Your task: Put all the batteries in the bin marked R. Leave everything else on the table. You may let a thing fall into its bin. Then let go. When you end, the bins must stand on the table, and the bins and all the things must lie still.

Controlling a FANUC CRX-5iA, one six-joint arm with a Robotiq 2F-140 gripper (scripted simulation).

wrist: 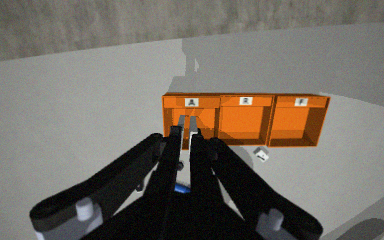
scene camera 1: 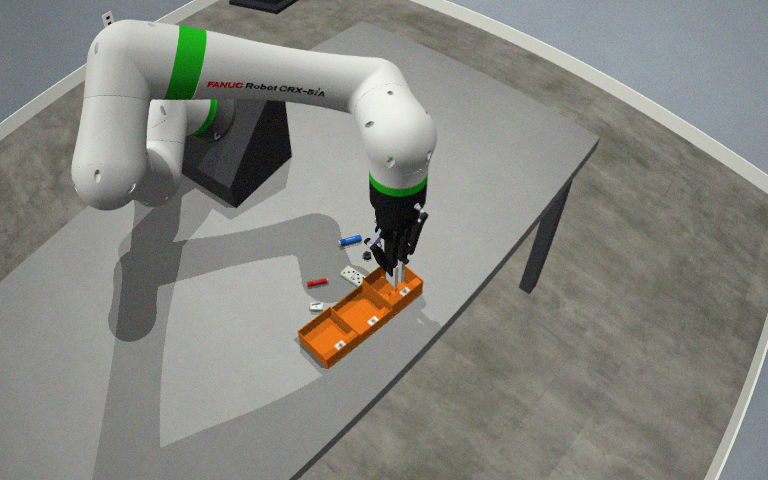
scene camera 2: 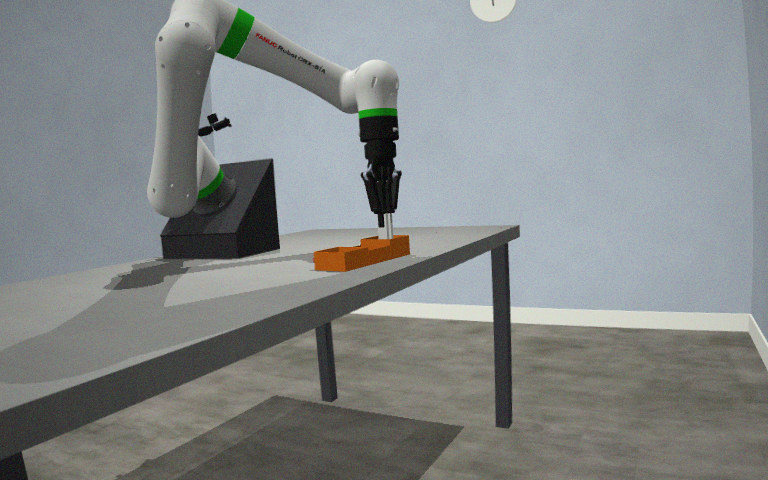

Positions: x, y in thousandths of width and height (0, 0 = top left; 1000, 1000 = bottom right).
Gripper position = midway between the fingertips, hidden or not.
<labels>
my gripper: wrist 488, 515; scene camera 1 514, 584; scene camera 2 503, 501
</labels>
